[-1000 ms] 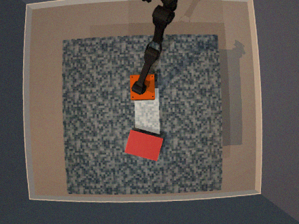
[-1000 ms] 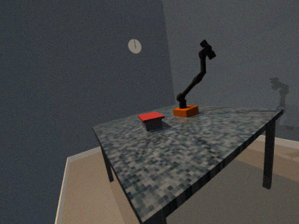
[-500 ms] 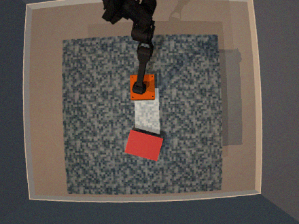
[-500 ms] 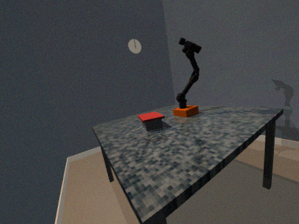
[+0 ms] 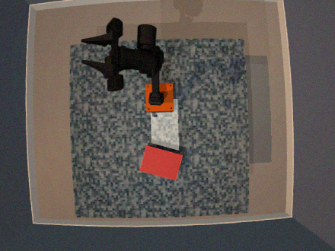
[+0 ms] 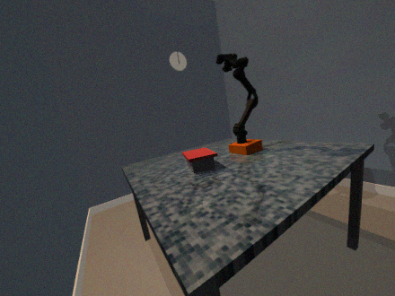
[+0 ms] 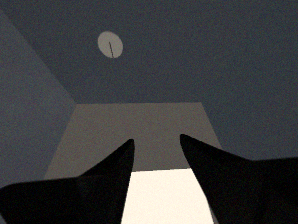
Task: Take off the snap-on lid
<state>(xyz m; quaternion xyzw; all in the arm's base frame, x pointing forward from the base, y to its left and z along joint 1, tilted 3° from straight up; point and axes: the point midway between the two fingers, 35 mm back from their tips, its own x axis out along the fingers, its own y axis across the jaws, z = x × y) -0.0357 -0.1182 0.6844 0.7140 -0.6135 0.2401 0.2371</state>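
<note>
Now: the lid 690 mm below my gripper tip, 400 mm ahead of it and 220 mm to the left of it. The rest, counted from my gripper tip: storage box (730 mm below, 400 mm ahead, 220 mm to the left).
</note>
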